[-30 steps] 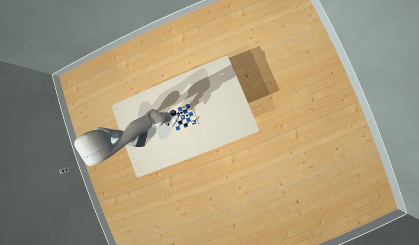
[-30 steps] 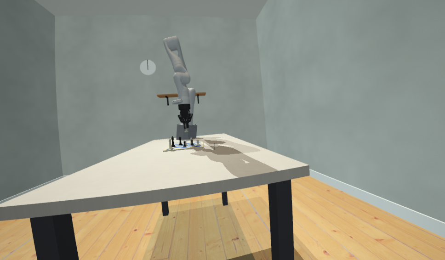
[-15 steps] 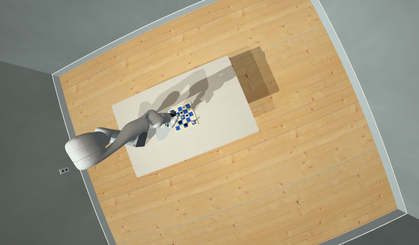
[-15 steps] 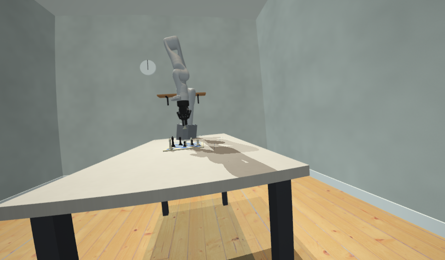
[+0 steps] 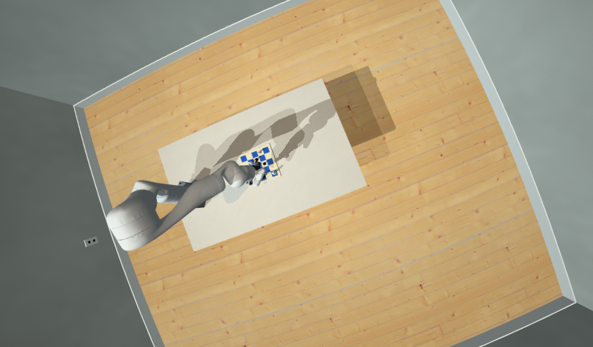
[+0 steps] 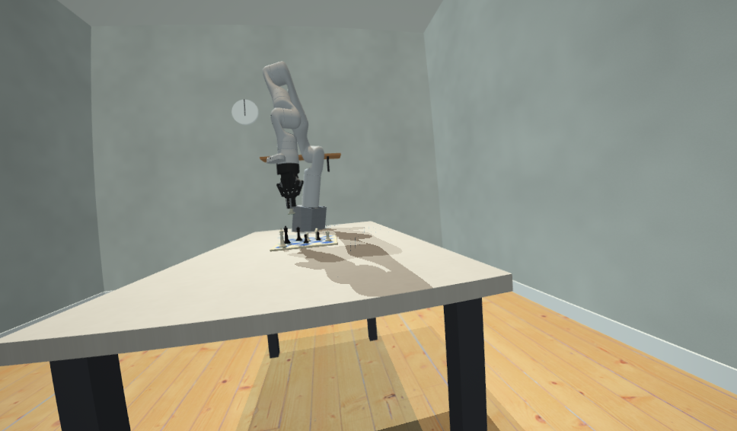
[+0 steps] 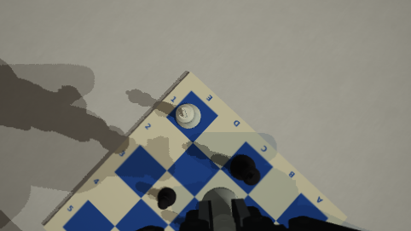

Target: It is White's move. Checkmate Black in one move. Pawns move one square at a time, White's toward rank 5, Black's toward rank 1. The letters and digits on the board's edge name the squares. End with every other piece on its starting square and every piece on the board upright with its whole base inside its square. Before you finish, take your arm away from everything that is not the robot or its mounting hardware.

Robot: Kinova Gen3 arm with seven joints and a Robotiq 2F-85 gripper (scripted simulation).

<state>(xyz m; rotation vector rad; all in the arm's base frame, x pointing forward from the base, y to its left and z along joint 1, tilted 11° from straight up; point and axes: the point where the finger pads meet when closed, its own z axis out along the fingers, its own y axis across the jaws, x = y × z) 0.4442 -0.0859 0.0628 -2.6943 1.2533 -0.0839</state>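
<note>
Now: hand 2 cm past the black king, 3 cm to the left of it and 11 cm above it. The rest, counted from my hand: white pawn: 1 cm behind, 5 cm to the left, 13 cm below; then cream chessboard: 1 cm behind, 5 cm to the left, 15 cm below; then white king: 6 cm ahead, 3 cm to the right, 11 cm below.
</note>
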